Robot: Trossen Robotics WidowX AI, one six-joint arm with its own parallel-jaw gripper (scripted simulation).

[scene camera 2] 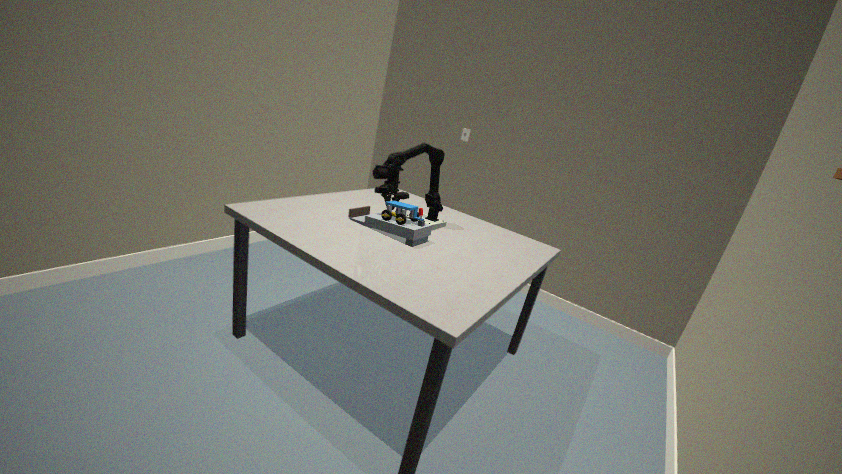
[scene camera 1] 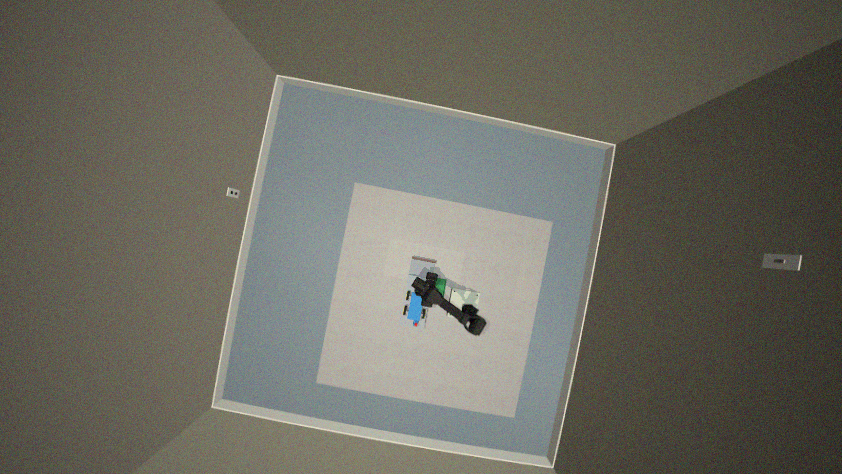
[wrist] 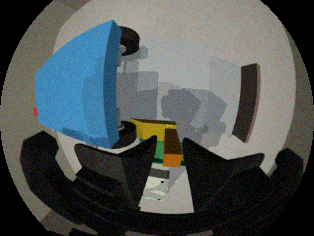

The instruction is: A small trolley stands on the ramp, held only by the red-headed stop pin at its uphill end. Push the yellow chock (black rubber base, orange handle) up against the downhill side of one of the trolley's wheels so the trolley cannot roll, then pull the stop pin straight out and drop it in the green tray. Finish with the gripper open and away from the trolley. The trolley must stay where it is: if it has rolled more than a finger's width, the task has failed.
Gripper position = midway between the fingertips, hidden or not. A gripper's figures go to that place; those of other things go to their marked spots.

Labels:
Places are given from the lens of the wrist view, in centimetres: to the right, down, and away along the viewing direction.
gripper (wrist: 170, 140): 2, 2, 10
blue trolley (wrist: 75, 91): -5, -2, 4
yellow chock (wrist: 166, 131): 1, 2, 10
brown stop block (wrist: 247, 111): 17, -1, 11
grey ramp (wrist: 167, 79): 1, -5, 11
The marked spots on the brown stop block and the grey ramp are 16 cm apart.

